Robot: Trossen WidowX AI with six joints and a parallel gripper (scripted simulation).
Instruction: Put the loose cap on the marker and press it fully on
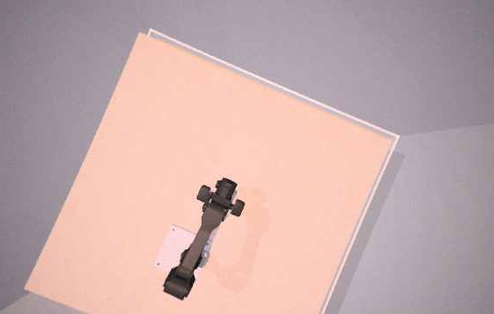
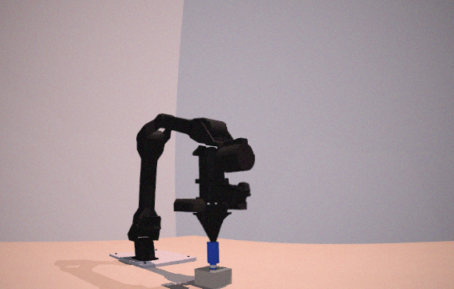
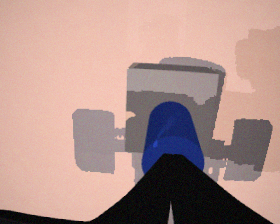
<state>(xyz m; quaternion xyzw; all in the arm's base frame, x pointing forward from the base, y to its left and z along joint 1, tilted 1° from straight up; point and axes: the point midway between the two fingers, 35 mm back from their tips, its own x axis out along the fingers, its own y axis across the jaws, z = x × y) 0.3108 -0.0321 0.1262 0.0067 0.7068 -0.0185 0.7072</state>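
The blue cap lies 3 cm below my gripper tip. Round my gripper tip: holder block: 9 cm below.
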